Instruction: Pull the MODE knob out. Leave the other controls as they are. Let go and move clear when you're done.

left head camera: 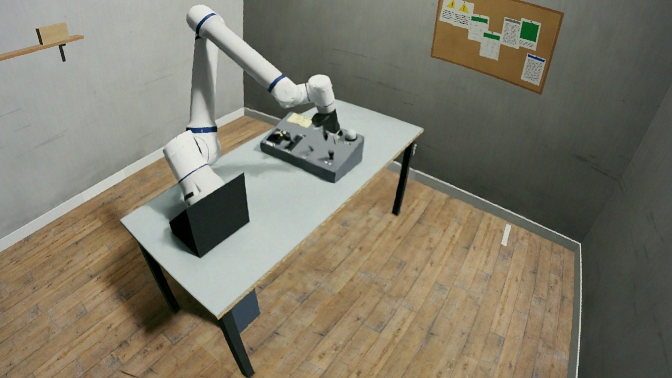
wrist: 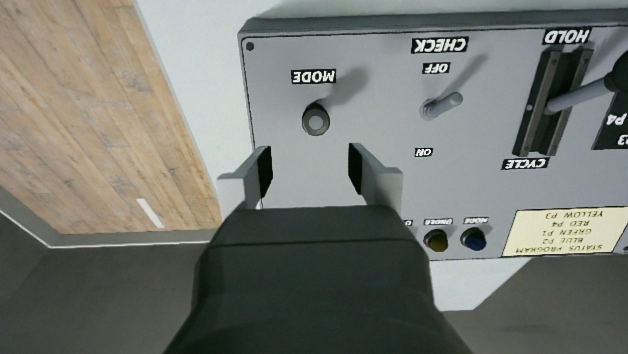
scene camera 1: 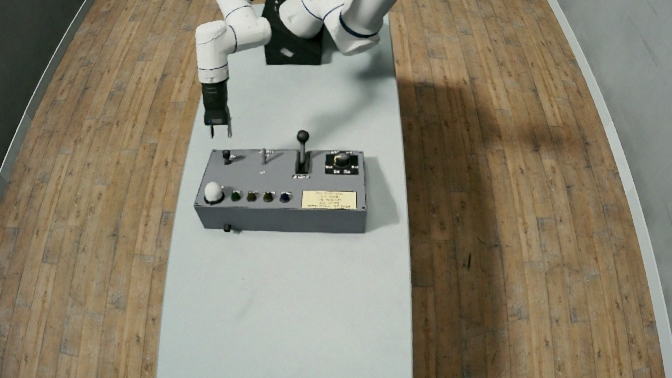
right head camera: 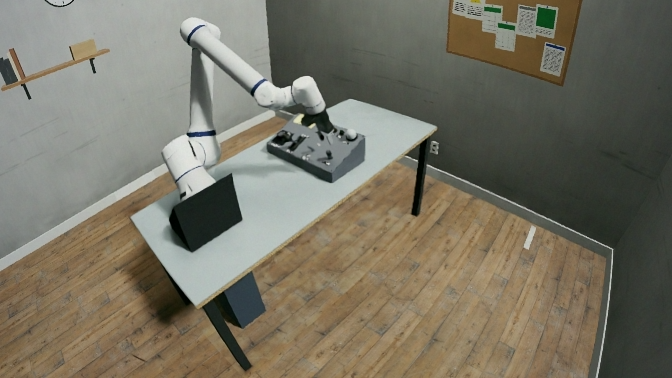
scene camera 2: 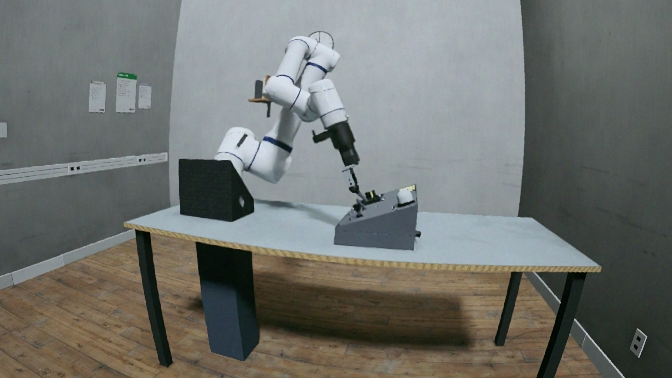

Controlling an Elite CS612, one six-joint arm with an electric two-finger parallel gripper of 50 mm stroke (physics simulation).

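Seen in the pictures: gripper, fingertip midpoint: (left head camera: 331, 141) (wrist: 310, 160) (scene camera 1: 221, 136) (right head camera: 327, 141) (scene camera 2: 353, 185); arm's base at its link origin: (left head camera: 206, 196) (scene camera 1: 298, 19) (right head camera: 200, 196) (scene camera 2: 221, 181).
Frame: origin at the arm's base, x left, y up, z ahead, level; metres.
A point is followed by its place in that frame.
The black round MODE knob (wrist: 316, 120) @[x -0.235, y -0.015, z 0.610 m] (scene camera 1: 226, 156) @[x -0.234, y -0.022, z 0.627 m] (left head camera: 331, 155) @[x -0.243, y -0.032, z 0.607 m] (right head camera: 328, 154) @[x -0.242, y -0.025, z 0.605 m] stands at a corner of the sloped grey control panel (wrist: 300, 175) @[x -0.261, y -0.035, z 0.690 m] (scene camera 1: 280, 220) @[x -0.069, y -0.062, z 0.835 m] (scene camera 2: 375, 237) @[x -0.312, y -0.107, z 0.685 m], beside its MODE label. My gripper (wrist: 310, 160) @[x -0.241, y 0.049, z 0.602 m] (scene camera 1: 221, 136) @[x -0.241, y 0.049, z 0.602 m] is open with nothing between its fingers. It is tilted and hangs above the panel. In the wrist view the knob shows beyond the fingertips, roughly centred between them and apart from them. In scene camera 2 the fingers are above the panel's low side, near the lever.
The CHECK toggle (wrist: 442, 106) @[x -0.121, y -0.028, z 0.618 m] (scene camera 1: 264, 156) @[x -0.114, y -0.035, z 0.627 m] stands beside the knob. The CYCLE/HOLD lever (scene camera 1: 302, 136) @[x 0.007, y 0.018, z 0.599 m] rises high farther along. A rotary selector (scene camera 1: 342, 160) @[x 0.123, y -0.022, z 0.666 m], white dome lamp (scene camera 1: 213, 192) @[x -0.253, y 0.040, z 0.789 m], several small coloured lamps and a yellow label (scene camera 1: 329, 199) @[x 0.075, y -0.003, z 0.807 m] are also on the panel. A black wedge box (scene camera 2: 205, 190) @[x -0.120, y -0.022, z -0.022 m] stands by the arm's base.
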